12 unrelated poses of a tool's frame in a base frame.
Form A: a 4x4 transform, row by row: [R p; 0 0 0 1], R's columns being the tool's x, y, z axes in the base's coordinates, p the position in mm. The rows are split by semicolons.
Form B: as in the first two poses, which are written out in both.
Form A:
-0.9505 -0.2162 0.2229 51.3; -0.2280 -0.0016 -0.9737 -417.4; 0.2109 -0.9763 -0.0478 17.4; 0 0 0 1
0.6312 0.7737 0.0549 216.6; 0.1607 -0.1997 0.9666 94.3; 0.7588 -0.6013 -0.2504 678.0; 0 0 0 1
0.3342 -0.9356 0.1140 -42.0; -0.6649 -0.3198 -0.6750 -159.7; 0.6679 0.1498 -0.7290 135.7; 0 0 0 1
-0.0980 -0.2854 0.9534 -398.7; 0.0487 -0.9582 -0.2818 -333.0; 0.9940 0.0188 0.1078 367.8; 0 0 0 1
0.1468 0.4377 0.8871 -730.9; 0.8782 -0.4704 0.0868 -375.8; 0.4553 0.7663 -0.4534 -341.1; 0 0 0 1
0.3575 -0.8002 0.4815 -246.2; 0.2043 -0.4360 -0.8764 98.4; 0.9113 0.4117 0.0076 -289.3; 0 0 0 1
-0.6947 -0.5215 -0.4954 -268.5; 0.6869 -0.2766 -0.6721 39.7; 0.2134 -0.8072 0.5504 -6.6; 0 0 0 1
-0.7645 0.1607 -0.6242 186.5; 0.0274 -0.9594 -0.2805 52.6; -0.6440 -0.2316 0.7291 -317.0; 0 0 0 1
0.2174 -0.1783 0.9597 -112.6; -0.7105 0.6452 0.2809 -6.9; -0.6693 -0.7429 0.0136 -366.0; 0 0 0 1
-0.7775 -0.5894 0.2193 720.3; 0.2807 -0.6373 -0.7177 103.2; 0.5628 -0.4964 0.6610 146.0; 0 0 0 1
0.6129 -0.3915 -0.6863 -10.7; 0.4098 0.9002 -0.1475 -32.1; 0.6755 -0.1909 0.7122 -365.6; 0 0 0 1
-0.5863 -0.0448 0.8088 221.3; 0.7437 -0.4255 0.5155 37.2; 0.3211 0.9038 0.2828 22.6; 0 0 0 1
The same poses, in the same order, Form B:
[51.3 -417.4 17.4 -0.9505 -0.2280 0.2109 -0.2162 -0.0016 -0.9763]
[216.6 94.3 678.0 0.6312 0.1607 0.7588 0.7737 -0.1997 -0.6013]
[-42.0 -159.7 135.7 0.3342 -0.6649 0.6679 -0.9356 -0.3198 0.1498]
[-398.7 -333.0 367.8 -0.0980 0.0487 0.9940 -0.2854 -0.9582 0.0188]
[-730.9 -375.8 -341.1 0.1468 0.8782 0.4553 0.4377 -0.4704 0.7663]
[-246.2 98.4 -289.3 0.3575 0.2043 0.9113 -0.8002 -0.4360 0.4117]
[-268.5 39.7 -6.6 -0.6947 0.6869 0.2134 -0.5215 -0.2766 -0.8072]
[186.5 52.6 -317.0 -0.7645 0.0274 -0.6440 0.1607 -0.9594 -0.2316]
[-112.6 -6.9 -366.0 0.2174 -0.7105 -0.6693 -0.1783 0.6452 -0.7429]
[720.3 103.2 146.0 -0.7775 0.2807 0.5628 -0.5894 -0.6373 -0.4964]
[-10.7 -32.1 -365.6 0.6129 0.4098 0.6755 -0.3915 0.9002 -0.1909]
[221.3 37.2 22.6 -0.5863 0.7437 0.3211 -0.0448 -0.4255 0.9038]

